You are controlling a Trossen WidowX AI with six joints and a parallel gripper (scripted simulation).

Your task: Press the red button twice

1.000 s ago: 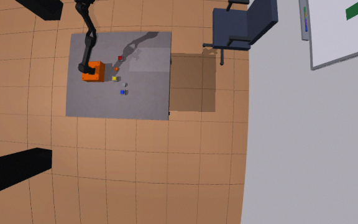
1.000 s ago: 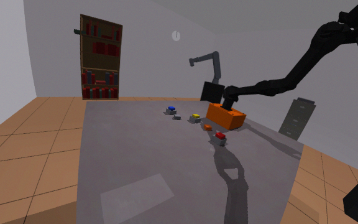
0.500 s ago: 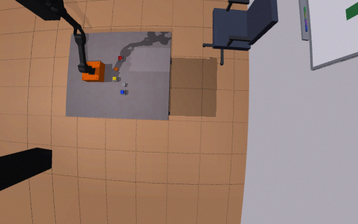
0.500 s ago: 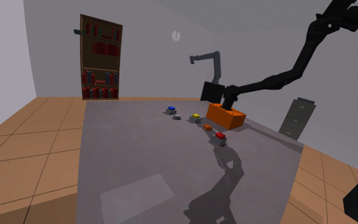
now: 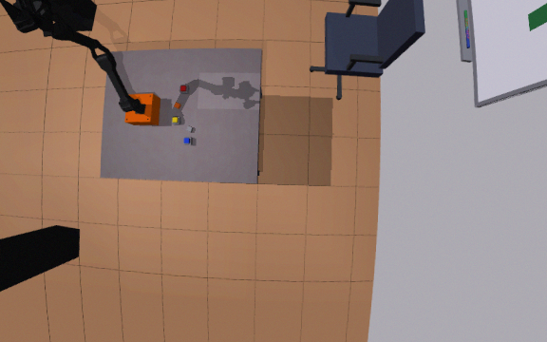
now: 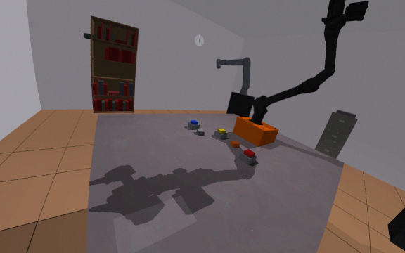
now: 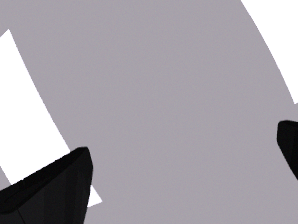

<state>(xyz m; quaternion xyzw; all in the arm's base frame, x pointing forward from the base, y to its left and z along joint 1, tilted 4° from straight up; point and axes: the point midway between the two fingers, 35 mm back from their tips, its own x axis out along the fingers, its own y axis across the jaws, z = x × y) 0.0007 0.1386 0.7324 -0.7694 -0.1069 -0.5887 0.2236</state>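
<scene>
Right now the red button is 820 mm below my gripper tip, 270 mm ahead of it and 10 mm to the right of it. Also, from my gripper tip: grey block (840 mm below, 340 mm ahead, 270 mm to the right); orange block (840 mm below, 240 mm ahead, 120 mm to the right); yellow button (820 mm below, 240 mm ahead, 220 mm to the right).
</scene>
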